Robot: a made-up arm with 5 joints.
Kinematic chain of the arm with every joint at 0, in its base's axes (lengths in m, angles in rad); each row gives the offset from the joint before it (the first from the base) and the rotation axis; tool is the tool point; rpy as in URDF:
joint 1: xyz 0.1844 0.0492 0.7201 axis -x
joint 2: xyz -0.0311 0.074 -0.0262 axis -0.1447 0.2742 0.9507
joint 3: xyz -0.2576 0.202 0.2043 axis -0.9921 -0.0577 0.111
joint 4: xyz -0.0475 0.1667 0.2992 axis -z
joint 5: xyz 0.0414 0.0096 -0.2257 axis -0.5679 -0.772 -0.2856
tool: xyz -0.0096 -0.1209 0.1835 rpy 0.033 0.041 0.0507
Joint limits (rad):
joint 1: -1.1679..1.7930
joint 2: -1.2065..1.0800
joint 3: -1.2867..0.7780
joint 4: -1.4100..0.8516
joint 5: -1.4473..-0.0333
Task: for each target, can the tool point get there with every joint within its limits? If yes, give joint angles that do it. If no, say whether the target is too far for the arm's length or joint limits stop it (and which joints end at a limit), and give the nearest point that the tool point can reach.
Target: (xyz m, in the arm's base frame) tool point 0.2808 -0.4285 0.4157
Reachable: no: joint limits stop it (at a limit: joint 1, joint 2, joint 3, joint 4) | nearest point 0.0418 -0.3550 0.7363 | short by 0.407 m
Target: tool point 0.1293 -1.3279 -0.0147
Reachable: no: too far | nearest point 0.0527 -0.3927 0.7591 | short by 1.216 m
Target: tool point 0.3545 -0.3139 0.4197
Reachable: no: joint limits stop it (at a limit: joint 1, joint 3, joint 4, joint 5) | nearest point 0.3372 -0.0492 0.1993 | short by 0.345 m
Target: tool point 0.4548 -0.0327 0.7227
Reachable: no: joint limits stop it (at a limit: joint 1, joint 2, joint 3, joint 5) | nearest point 0.3896 0.0064 1.0552 | short by 0.341 m
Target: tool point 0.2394 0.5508 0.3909
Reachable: yes | joints 1.3568 -0.8695 0.1267 -0.9428 -0.3877
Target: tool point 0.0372 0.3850 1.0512
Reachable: yes | joints 0.1687 0.0597 -0.4101 -0.4982 -0.5949
